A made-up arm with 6 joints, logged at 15 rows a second.
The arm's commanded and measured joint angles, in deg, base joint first. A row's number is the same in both.
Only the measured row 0 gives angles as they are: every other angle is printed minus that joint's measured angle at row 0.
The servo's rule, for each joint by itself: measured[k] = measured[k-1] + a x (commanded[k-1-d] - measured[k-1]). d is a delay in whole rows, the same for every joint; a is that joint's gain. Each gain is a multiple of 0.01, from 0.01 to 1. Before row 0 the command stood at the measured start. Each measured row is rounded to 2 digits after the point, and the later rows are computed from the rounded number. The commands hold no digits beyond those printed.
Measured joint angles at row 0:
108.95, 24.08, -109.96, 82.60, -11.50, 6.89
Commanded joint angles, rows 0 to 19:
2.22, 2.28, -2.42, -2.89, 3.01, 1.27
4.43, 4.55, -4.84, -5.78, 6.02, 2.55
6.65, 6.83, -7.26, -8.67, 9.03, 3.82
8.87, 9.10, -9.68, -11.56, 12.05, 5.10
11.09, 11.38, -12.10, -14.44, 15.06, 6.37
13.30, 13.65, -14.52, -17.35, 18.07, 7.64
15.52, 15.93, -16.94, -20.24, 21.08, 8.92
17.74, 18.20, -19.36, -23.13, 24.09, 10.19
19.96, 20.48, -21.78, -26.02, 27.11, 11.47
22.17, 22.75, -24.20, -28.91, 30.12, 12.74
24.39, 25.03, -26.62, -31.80, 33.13, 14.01
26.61, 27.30, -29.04, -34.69, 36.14, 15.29
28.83, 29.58, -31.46, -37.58, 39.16, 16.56
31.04, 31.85, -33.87, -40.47, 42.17, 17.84
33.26, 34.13, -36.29, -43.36, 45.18, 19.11
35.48, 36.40, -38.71, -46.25, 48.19, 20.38
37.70, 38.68, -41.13, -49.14, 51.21, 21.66
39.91, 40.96, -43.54, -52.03, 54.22, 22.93
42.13, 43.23, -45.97, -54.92, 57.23, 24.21
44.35, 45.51, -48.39, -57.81, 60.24, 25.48
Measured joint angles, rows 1 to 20:
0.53, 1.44, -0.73, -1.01, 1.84, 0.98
1.47, 3.40, -1.96, -2.68, 4.39, 2.19
2.71, 5.56, -3.55, -4.78, 7.22, 3.45
4.19, 7.79, -5.39, -7.15, 10.17, 4.72
5.85, 10.05, -7.40, -9.70, 13.15, 5.99
7.64, 12.32, -9.54, -12.38, 16.15, 7.26
9.53, 14.59, -11.76, -15.13, 19.16, 8.54
11.50, 16.86, -14.04, -17.93, 22.17, 9.81
13.53, 19.14, -16.36, -20.76, 25.18, 11.09
15.60, 21.41, -18.71, -23.61, 28.19, 12.36
17.71, 23.69, -21.08, -26.48, 31.20, 13.63
19.85, 25.96, -23.47, -29.35, 34.21, 14.91
22.01, 28.24, -25.87, -32.23, 37.23, 16.18
24.18, 30.51, -28.27, -35.11, 40.24, 17.46
26.36, 32.79, -30.68, -38.00, 43.25, 18.73
28.55, 35.06, -33.09, -40.89, 46.26, 20.00
30.75, 37.34, -35.50, -43.78, 49.28, 21.28
32.95, 39.62, -37.91, -46.67, 52.29, 22.55
35.15, 41.89, -40.33, -49.56, 55.30, 23.83
37.36, 44.17, -42.75, -52.45, 58.31, 25.10
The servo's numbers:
d 0
a 0.24 0.63 0.30 0.35 0.61 0.77

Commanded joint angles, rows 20 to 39:
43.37, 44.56, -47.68, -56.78, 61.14, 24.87
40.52, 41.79, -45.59, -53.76, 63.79, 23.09
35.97, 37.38, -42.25, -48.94, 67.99, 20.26
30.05, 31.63, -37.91, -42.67, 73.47, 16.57
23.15, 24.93, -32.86, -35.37, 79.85, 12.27
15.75, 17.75, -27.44, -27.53, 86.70, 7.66
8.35, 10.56, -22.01, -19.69, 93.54, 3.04
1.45, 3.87, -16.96, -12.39, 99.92, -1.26
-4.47, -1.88, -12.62, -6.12, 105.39, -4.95
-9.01, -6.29, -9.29, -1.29, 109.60, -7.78
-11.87, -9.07, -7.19, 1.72, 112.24, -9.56
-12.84, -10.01, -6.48, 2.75, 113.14, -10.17
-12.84, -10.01, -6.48, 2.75, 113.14, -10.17
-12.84, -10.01, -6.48, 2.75, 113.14, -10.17
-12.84, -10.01, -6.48, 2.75, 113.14, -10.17
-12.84, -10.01, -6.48, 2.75, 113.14, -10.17
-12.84, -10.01, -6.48, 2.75, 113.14, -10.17
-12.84, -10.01, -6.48, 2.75, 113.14, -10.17
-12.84, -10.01, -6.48, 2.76, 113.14, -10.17
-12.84, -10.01, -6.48, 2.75, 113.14, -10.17
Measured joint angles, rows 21 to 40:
38.80, 44.42, -44.23, -53.97, 60.04, 24.92
39.21, 42.76, -44.64, -53.90, 62.33, 23.51
38.43, 39.37, -43.92, -52.16, 65.78, 21.01
36.42, 34.49, -42.12, -48.84, 70.47, 17.59
33.24, 28.47, -39.34, -44.13, 76.19, 13.49
29.04, 21.72, -35.77, -38.32, 82.60, 9.00
24.07, 14.69, -31.64, -31.80, 89.27, 4.41
18.64, 7.87, -27.24, -25.01, 95.77, 0.04
13.09, 1.73, -22.85, -18.40, 101.64, -3.80
7.79, -3.32, -18.78, -12.41, 106.50, -6.86
3.07, -6.94, -15.30, -7.46, 110.00, -8.94
-0.75, -8.87, -12.65, -3.89, 111.92, -9.89
-3.65, -9.59, -10.80, -1.57, 112.66, -10.11
-5.86, -9.85, -9.50, -0.06, 112.95, -10.16
-7.54, -9.95, -8.59, 0.92, 113.07, -10.17
-8.81, -9.99, -7.96, 1.56, 113.11, -10.17
-9.78, -10.00, -7.52, 1.98, 113.13, -10.17
-10.51, -10.01, -7.21, 2.25, 113.14, -10.17
-11.07, -10.01, -6.99, 2.43, 113.14, -10.17
-11.49, -10.01, -6.84, 2.54, 113.14, -10.17

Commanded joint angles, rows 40 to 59:
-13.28, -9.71, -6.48, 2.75, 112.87, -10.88
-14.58, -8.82, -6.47, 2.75, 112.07, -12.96
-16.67, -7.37, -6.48, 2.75, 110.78, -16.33
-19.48, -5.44, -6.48, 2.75, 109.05, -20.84
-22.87, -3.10, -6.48, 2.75, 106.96, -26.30
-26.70, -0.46, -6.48, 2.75, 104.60, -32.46
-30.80, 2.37, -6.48, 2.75, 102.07, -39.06
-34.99, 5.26, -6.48, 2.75, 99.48, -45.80
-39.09, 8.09, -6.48, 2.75, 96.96, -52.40
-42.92, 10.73, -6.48, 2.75, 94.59, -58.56
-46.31, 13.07, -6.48, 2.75, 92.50, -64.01
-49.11, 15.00, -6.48, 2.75, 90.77, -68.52
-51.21, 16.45, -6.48, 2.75, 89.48, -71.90
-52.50, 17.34, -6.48, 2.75, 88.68, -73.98
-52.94, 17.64, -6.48, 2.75, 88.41, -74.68
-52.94, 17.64, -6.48, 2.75, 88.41, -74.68
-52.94, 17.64, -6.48, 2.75, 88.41, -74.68
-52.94, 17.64, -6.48, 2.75, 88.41, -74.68
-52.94, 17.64, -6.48, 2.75, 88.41, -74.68
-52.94, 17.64, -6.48, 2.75, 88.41, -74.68
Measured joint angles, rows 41 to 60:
-11.92, -9.82, -6.73, 2.61, 112.98, -10.72
-12.56, -9.19, -6.65, 2.66, 112.42, -12.44
-13.55, -8.04, -6.60, 2.69, 111.42, -15.44
-14.97, -6.40, -6.56, 2.71, 109.97, -19.60
-16.87, -4.32, -6.54, 2.72, 108.13, -24.76
-19.23, -1.89, -6.52, 2.73, 105.98, -30.69
-22.01, 0.79, -6.51, 2.74, 103.59, -37.13
-25.13, 3.61, -6.50, 2.74, 101.08, -43.81
-28.48, 6.43, -6.49, 2.74, 98.57, -50.42
-31.95, 9.14, -6.49, 2.74, 96.14, -56.69
-35.40, 11.62, -6.49, 2.74, 93.92, -62.33
-38.69, 13.75, -6.49, 2.74, 92.00, -67.10
-41.69, 15.45, -6.49, 2.74, 90.46, -70.80
-44.28, 16.64, -6.49, 2.74, 89.37, -73.25
-46.36, 17.27, -6.49, 2.74, 88.78, -74.35
-47.94, 17.50, -6.49, 2.74, 88.55, -74.60
-49.14, 17.59, -6.49, 2.74, 88.46, -74.66
-50.05, 17.62, -6.49, 2.74, 88.43, -74.68
-50.74, 17.63, -6.49, 2.74, 88.42, -74.68
-51.27, 17.64, -6.49, 2.74, 88.41, -74.68

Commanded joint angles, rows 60 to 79:
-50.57, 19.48, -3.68, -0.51, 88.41, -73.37
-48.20, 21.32, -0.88, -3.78, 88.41, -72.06
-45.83, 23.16, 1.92, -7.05, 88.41, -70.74
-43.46, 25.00, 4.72, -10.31, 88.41, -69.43
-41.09, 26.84, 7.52, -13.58, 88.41, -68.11
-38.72, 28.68, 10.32, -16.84, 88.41, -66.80
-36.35, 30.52, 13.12, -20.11, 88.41, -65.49
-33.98, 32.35, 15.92, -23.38, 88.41, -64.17
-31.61, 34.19, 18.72, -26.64, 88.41, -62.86
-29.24, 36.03, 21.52, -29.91, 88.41, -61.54
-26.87, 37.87, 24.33, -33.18, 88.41, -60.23
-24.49, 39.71, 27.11, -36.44, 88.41, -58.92
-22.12, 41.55, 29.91, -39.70, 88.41, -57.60
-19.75, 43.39, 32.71, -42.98, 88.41, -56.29
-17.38, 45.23, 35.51, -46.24, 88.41, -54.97
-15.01, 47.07, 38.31, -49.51, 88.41, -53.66
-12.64, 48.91, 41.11, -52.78, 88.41, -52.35
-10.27, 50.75, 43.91, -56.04, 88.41, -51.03
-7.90, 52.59, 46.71, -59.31, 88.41, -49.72
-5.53, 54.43, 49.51, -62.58, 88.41, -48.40
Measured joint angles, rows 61 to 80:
-51.10, 18.80, -5.65, 1.60, 88.41, -73.67
-50.40, 20.39, -4.22, -0.28, 88.41, -72.43
-49.30, 22.14, -2.38, -2.65, 88.41, -71.13
-47.90, 23.94, -0.25, -5.33, 88.41, -69.82
-46.27, 25.77, 2.08, -8.22, 88.41, -68.50
-44.46, 27.60, 4.55, -11.24, 88.41, -67.19
-42.51, 29.44, 7.12, -14.34, 88.41, -65.88
-40.46, 31.27, 9.76, -17.50, 88.41, -64.56
-38.34, 33.11, 12.45, -20.70, 88.41, -63.25
-36.16, 34.95, 15.17, -23.92, 88.41, -61.93
-33.93, 36.79, 17.92, -27.16, 88.41, -60.62
-31.66, 38.63, 20.68, -30.41, 88.41, -59.31
-29.37, 40.47, 23.45, -33.66, 88.41, -57.99
-27.06, 42.31, 26.23, -36.92, 88.41, -56.68
-24.74, 44.15, 29.01, -40.18, 88.41, -55.36
-22.40, 45.99, 31.80, -43.45, 88.41, -54.05
-20.06, 47.83, 34.59, -46.72, 88.41, -52.74
-17.71, 49.67, 37.39, -49.98, 88.41, -51.42
-15.36, 51.51, 40.19, -53.25, 88.41, -50.11
-13.00, 53.35, 42.99, -56.52, 88.41, -48.79

